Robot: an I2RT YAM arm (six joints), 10 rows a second.
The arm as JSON. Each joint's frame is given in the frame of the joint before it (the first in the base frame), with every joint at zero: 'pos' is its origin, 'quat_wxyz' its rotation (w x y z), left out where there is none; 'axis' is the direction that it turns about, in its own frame. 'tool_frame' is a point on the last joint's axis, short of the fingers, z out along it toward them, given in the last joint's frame.
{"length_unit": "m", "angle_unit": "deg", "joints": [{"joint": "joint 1", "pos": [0.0, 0.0, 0.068], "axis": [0.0, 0.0, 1.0]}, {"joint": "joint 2", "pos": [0.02, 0.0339, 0.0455], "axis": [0.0, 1.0, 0.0]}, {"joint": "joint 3", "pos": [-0.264, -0.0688, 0.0], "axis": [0.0, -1.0, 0.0]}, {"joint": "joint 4", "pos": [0.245, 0.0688, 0.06], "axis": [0.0, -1.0, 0.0]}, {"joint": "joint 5", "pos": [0.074, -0.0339, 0.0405], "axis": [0.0, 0.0, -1.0]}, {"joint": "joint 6", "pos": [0.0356, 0.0, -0.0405], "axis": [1.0, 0.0, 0.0]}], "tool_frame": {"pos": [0.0, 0.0, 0.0], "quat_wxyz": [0.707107, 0.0, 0.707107, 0.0]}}
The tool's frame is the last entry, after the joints.
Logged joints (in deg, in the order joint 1, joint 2, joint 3, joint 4, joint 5, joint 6), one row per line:
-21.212, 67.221, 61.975, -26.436, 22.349, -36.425
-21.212, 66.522, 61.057, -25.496, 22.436, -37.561
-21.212, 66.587, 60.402, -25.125, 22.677, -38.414
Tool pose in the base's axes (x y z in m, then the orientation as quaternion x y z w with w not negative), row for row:
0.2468, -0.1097, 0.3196, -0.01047, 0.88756, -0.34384, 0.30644
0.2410, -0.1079, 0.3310, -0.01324, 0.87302, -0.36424, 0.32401
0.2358, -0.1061, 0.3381, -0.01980, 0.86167, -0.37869, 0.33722
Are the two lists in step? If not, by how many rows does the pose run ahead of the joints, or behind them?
The pose runs 2 rows behind the joints: the pose in row i belongs to the joints in row i - 2.
